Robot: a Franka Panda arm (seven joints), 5 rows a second.
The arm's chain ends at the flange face. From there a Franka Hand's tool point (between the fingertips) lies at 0.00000 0.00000 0.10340 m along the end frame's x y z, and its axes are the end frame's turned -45 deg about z.
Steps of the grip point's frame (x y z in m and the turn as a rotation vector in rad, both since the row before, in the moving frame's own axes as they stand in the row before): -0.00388, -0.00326, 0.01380, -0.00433, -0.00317, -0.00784; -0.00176, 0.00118, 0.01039, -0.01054, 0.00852, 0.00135
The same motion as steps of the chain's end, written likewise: -0.00514, -0.00011, 0.01380, -0.00530, 0.00082, -0.00784; -0.00180, 0.00193, 0.01040, -0.00143, 0.01348, 0.00135
